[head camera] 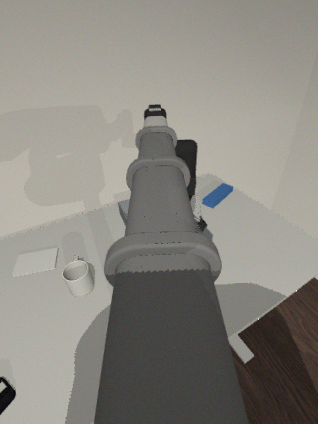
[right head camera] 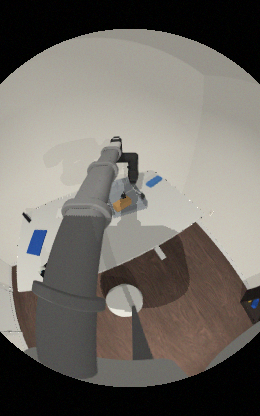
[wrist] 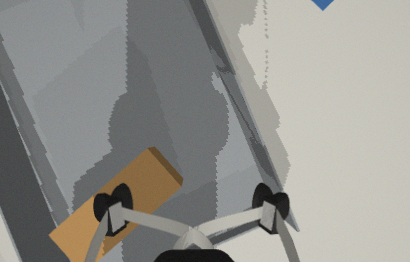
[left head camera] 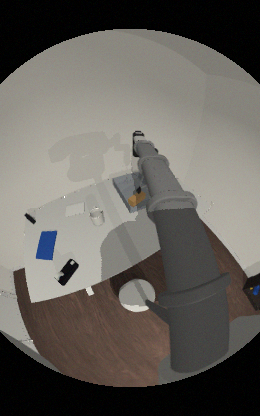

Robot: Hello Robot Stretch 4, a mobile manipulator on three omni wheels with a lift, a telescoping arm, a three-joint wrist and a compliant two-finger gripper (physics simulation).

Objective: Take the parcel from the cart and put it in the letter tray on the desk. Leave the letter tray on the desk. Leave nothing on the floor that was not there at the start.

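Frame: origin at the robot's base, x ahead, y left, z up, level; metres.
Where they show: gripper, fingertip midpoint: (right head camera: 132, 197) (wrist: 193, 199) (left head camera: 147, 192); robot's base, link origin: (right head camera: 124, 299) (left head camera: 136, 294).
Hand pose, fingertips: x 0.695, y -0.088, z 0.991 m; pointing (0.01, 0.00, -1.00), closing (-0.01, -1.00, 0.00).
Observation:
Each offset is from my fingertips to the top centre of the thing. "pt": to the spot under its first point. Level surfaces: height alone.
An orange-brown parcel @[dx -0.014, dy +0.078, dz -0.014 m] (left head camera: 136, 199) (right head camera: 121, 203) (wrist: 145, 185) lies slantwise inside the grey letter tray @[dx +0.086, dy +0.082, dz +0.002 m] (head camera: 123, 212) (left head camera: 120, 187) (right head camera: 142, 205) (wrist: 245, 120), towards one end of it. The tray stands on the white desk @[dz -0.068 m] (head camera: 35, 320) (left head camera: 85, 250) (right head camera: 175, 210). My gripper (right head camera: 133, 195) (wrist: 193, 199) is open, with its fingers wide apart and nothing held between them. In the wrist view the left fingertip overlaps the parcel and the right fingertip is near the tray's right wall. In the head camera view my arm hides the parcel and much of the tray. I cannot identify the cart in these views.
A blue block @[dx +0.314, dy -0.215, dz -0.038 m] (head camera: 218, 195) (right head camera: 154, 181) lies right of the tray. A white mug @[pt dx -0.153, dy +0.365, dz -0.060 m] (head camera: 78, 278) (left head camera: 96, 216), a white pad @[dx -0.072, dy +0.550, dz -0.059 m] (head camera: 36, 261), a blue book @[dx -0.374, dy +0.711, dz -0.060 m] (left head camera: 46, 245) and a black object @[dx -0.531, dy +0.506, dz +0.001 m] (left head camera: 67, 272) are on the desk's left. A round white object (left head camera: 137, 295) is near the desk's front.

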